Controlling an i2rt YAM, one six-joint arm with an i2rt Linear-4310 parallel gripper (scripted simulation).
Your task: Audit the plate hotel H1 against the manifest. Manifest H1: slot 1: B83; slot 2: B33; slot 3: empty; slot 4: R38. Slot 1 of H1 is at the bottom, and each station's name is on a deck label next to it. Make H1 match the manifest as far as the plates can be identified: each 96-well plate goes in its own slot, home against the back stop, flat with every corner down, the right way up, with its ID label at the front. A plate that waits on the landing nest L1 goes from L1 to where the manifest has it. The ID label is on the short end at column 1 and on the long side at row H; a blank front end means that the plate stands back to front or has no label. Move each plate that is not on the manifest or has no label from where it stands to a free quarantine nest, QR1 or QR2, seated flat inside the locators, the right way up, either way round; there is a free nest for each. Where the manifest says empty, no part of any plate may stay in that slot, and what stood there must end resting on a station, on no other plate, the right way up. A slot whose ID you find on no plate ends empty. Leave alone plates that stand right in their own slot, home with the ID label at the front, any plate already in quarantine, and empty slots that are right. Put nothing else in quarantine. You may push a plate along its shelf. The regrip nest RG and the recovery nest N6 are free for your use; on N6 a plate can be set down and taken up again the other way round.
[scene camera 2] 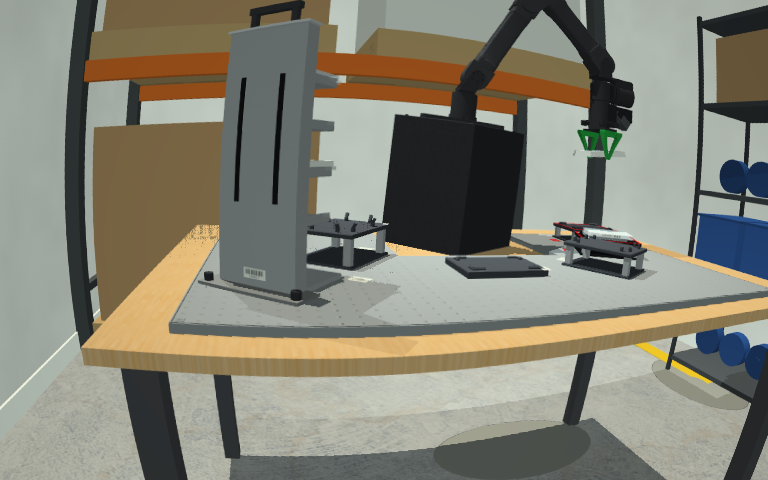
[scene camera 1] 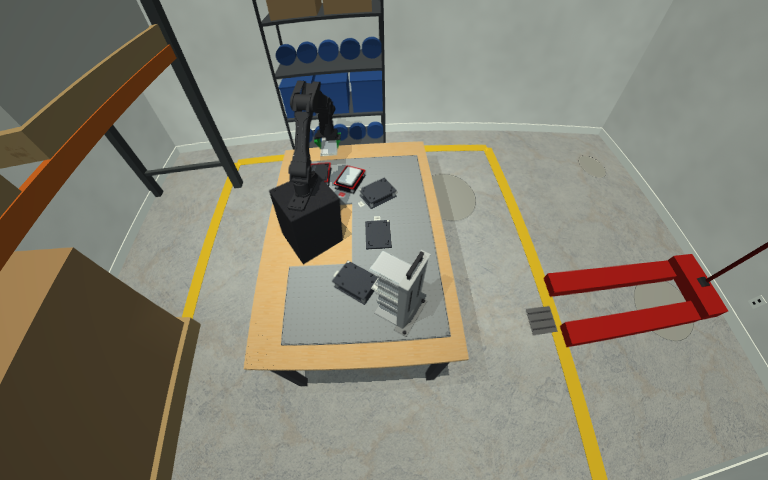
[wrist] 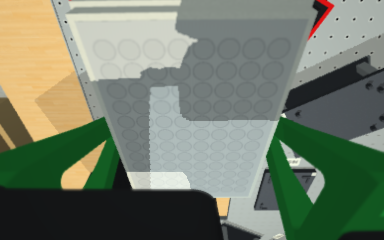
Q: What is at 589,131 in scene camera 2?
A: My gripper.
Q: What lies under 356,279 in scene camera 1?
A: A dark regrip nest.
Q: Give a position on a dark regrip nest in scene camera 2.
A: At 363,228
